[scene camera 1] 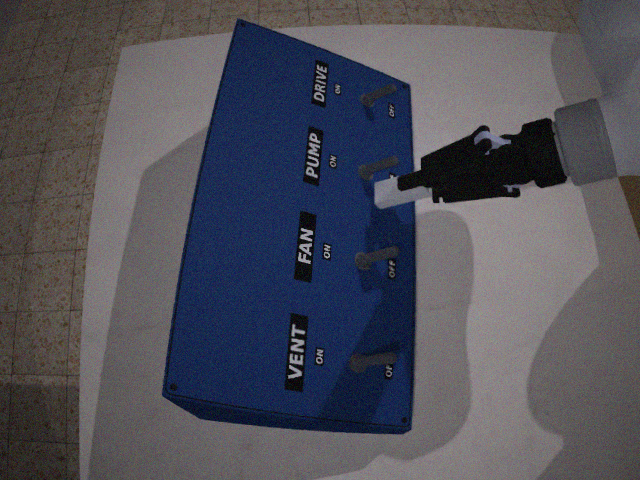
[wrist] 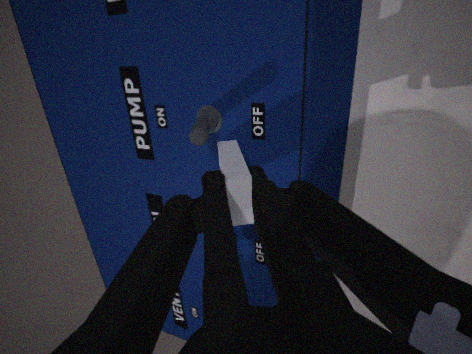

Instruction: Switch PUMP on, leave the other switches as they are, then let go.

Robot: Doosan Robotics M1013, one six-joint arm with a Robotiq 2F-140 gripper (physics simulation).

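Frame: origin at the arm's base, x ahead, y left, z up, level; centimetres.
Where they show: gripper, fingertip midpoint: (scene camera 1: pixel 377 195) (wrist: pixel 228 159).
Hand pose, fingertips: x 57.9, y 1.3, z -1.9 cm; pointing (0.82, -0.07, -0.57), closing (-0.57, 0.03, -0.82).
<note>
After its pixels a point has its place.
The PUMP switch (scene camera 1: pixel 379 166) @(x 57.7, y -1.3, z 0.7 cm) (wrist: pixel 200 131) @(x 55.5, y -1.9, z 1.7 cm) is a grey lever on the blue panel (scene camera 1: pixel 248 155) @(x 73.0, y -0.2, z 5.0 cm) (wrist: pixel 80 30) @(x 69.0, y -9.9, z 3.5 cm). In the scene view it leans to the OFF side, like the DRIVE lever (scene camera 1: pixel 378 95) @(x 56.7, y -13.1, z 0.4 cm), the FAN lever (scene camera 1: pixel 379 256) @(x 58.6, y 10.7, z 0.9 cm) and the VENT lever (scene camera 1: pixel 374 360) @(x 59.8, y 22.4, z 1.0 cm). My gripper (scene camera 1: pixel 386 192) @(x 57.9, y 1.3, z -1.9 cm) (wrist: pixel 228 159) @(x 57.9, y 1.3, z -1.9 cm) is shut and empty. Its pale fingertips are close beside the PUMP lever, on the side toward FAN and over the OFF half. In the wrist view a small gap shows between tips and lever. The fingers partly hide PUMP's OFF label in the scene view.
The panel stands on a pale table top (scene camera 1: pixel 516 248) @(x 36.7, y 4.8, z -10.8 cm). The FAN lever stands further along the panel, beyond my gripper from PUMP. The DRIVE lever is on PUMP's other side. The tiled floor (scene camera 1: pixel 41 206) shows beyond the table edge.
</note>
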